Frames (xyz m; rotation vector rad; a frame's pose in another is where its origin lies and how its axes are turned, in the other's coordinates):
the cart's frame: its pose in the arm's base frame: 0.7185 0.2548 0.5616 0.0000 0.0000 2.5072
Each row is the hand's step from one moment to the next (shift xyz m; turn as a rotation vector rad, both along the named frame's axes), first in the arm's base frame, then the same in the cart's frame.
Working: the arm's base frame: its pose in the cart's frame: 0.4277 0.6311 -0.5616 0.0000 0.0000 -2.5072

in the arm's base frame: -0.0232 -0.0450 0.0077 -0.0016 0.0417 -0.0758
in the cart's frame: -0.0080 0.0500 0.0077 0.0260 -0.0326 -0.0758
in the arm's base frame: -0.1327 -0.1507 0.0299 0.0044 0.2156 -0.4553
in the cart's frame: 0.0176 0.2000 0.0299 0.1242 -0.1763 -0.4553
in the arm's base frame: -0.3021 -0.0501 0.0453 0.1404 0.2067 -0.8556
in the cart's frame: 0.2136 0.2194 0.0453 0.0094 -0.2497 -0.8556
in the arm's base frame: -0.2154 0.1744 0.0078 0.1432 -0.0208 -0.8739
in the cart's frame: 0.2769 -0.0128 0.0078 -0.1277 -0.0681 -0.8739
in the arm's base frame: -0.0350 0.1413 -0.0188 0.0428 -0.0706 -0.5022
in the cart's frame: 0.1119 -0.0931 -0.0188 -0.0763 0.0315 -0.5022
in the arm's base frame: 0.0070 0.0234 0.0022 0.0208 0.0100 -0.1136
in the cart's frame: 0.0082 -0.0230 0.0022 -0.0108 -0.0204 -0.1136
